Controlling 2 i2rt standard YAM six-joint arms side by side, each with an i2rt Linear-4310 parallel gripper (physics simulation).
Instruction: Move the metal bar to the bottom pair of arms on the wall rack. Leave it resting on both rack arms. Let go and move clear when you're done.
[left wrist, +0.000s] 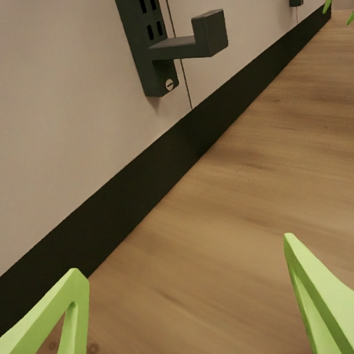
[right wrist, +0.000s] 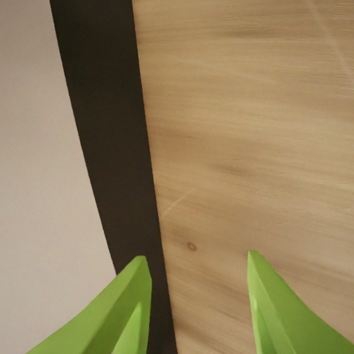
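The metal bar does not show in either view. In the left wrist view a dark rack arm (left wrist: 175, 49) with an upturned end sticks out from the foot of a slotted upright (left wrist: 138, 47) on the wall; no bar rests on it. The foot of another rack upright (left wrist: 296, 2) shows at the top edge. My left gripper (left wrist: 176, 261) is open and empty, low in front of the wall base. My right gripper (right wrist: 196, 266) is open and empty above the wooden surface beside the wall base; its green fingertips also show at the top right of the left wrist view.
The pale wall (left wrist: 65, 125) (right wrist: 40, 150) stands on the left in both views. A dark strip (left wrist: 150, 180) (right wrist: 112, 125) runs along its base. The wooden surface (left wrist: 240, 175) (right wrist: 240, 150) lies to the right of the strip.
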